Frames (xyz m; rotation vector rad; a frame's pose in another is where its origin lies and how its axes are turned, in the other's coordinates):
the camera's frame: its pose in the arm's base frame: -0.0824 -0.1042 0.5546 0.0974 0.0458 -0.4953
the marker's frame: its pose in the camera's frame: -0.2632 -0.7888 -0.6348 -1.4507 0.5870 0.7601
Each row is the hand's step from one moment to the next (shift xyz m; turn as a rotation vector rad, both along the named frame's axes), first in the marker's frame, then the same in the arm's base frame.
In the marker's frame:
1: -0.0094 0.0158 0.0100 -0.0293 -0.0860 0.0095
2: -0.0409 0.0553 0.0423 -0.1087 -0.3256 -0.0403
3: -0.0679 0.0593 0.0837 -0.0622 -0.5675 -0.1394
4: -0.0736 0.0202 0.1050 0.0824 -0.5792 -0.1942
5: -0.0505 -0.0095 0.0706 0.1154 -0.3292 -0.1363
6: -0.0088 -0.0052 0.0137 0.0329 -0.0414 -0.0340
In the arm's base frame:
1: -0.0127 0.0166 -0.0006 0.0461 -0.0214 0.0759
2: -0.0464 0.0658 0.0052 0.1461 -0.1507 0.2746
3: -0.0491 0.1087 0.0300 0.3036 -0.3427 0.3684
4: -0.0169 0.1134 0.0609 0.3769 -0.4167 0.2535
5: 0.0041 0.0672 0.0556 0.2451 -0.2697 0.0863
6: 0.0037 0.0116 0.0120 0.0352 -0.0517 -0.0061

